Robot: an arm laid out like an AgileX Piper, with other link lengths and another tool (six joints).
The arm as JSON. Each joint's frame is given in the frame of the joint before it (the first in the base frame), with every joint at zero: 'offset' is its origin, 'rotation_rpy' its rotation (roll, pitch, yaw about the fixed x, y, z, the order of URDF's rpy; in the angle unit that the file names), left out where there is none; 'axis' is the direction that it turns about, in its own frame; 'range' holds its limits. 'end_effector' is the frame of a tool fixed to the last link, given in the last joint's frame.
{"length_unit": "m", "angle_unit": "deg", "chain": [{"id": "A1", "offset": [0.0, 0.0, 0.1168], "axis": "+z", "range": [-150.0, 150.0]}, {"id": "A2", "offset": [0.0, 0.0, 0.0], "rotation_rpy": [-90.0, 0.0, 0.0], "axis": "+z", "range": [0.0, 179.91]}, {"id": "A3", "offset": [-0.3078, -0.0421, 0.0], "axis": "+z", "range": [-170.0, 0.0]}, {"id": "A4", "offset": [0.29, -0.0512, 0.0], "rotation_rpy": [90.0, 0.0, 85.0], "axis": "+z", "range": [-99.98, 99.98]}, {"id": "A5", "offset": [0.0, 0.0, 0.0], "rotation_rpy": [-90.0, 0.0, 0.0], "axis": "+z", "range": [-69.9, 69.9]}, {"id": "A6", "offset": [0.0, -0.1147, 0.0], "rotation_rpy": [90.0, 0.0, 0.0], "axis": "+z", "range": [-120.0, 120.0]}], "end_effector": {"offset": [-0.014, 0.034, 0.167], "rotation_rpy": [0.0, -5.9, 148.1]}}
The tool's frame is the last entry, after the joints.
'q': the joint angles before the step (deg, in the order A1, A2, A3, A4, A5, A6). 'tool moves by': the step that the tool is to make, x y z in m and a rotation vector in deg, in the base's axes. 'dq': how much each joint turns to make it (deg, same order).
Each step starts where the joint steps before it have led.
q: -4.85, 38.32, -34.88, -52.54, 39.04, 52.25
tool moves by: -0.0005, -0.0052, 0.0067, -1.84, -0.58, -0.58
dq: 0.01, -0.01, 0.01, -2.92, 0.01, 1.45
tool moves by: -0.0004, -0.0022, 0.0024, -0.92, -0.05, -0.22
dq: 0.04, 0.01, 0.01, -1.23, 0.11, 0.40
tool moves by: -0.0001, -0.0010, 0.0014, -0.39, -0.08, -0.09
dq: -0.05, 0.01, -0.02, -0.50, -0.03, 0.15
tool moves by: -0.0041, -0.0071, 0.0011, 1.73, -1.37, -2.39
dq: 0.04, 0.00, 0.00, -1.05, 1.44, 3.68
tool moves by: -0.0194, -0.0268, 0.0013, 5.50, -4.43, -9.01
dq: -0.03, -0.01, 0.01, -2.85, 5.91, 11.65
